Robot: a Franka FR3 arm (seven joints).
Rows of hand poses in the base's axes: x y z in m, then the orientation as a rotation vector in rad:
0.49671, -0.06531, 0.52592, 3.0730, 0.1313, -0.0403
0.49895, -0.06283, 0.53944, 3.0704, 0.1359, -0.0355
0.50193, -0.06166, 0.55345, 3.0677, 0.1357, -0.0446
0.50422, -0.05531, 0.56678, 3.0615, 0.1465, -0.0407
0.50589, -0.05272, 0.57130, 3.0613, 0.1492, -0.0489
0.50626, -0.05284, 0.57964, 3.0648, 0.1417, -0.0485
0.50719, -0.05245, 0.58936, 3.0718, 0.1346, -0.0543
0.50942, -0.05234, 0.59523, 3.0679, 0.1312, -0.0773
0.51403, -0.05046, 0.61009, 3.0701, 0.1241, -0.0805
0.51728, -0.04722, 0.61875, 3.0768, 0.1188, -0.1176
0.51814, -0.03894, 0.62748, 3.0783, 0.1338, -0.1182
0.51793, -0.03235, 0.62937, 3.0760, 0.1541, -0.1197
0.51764, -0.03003, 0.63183, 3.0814, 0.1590, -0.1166
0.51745, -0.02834, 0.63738, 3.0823, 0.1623, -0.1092
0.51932, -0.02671, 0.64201, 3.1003, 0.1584, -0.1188
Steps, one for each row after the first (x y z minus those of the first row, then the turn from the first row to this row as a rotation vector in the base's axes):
0.00224, 0.00248, 0.01352, -0.0023, -0.0031, 0.0032
0.00522, 0.00365, 0.02753, -0.0051, 0.0027, 0.0030
0.00751, 0.01000, 0.04086, -0.0107, 0.0002, 0.0103
0.00918, 0.01259, 0.04538, -0.0108, 0.0056, 0.0119
0.00955, 0.01247, 0.05372, -0.0078, 0.0053, 0.0069
0.01048, 0.01286, 0.06344, -0.0012, 0.0091, 0.0019
0.01271, 0.01297, 0.06931, -0.0054, 0.0239, -0.0007
0.01732, 0.01485, 0.08417, -0.0036, 0.0259, -0.0054
0.02057, 0.01809, 0.09283, 0.0030, 0.0500, -0.0099
0.02143, 0.02637, 0.10156, 0.0052, 0.0508, -0.0003
0.02122, 0.03296, 0.10345, 0.0040, 0.0521, 0.0129
0.02093, 0.03528, 0.10591, 0.0097, 0.0503, 0.0159
0.02074, 0.03697, 0.11146, 0.0107, 0.0456, 0.0182
0.02261, 0.03860, 0.11609, 0.0285, 0.0521, 0.0146

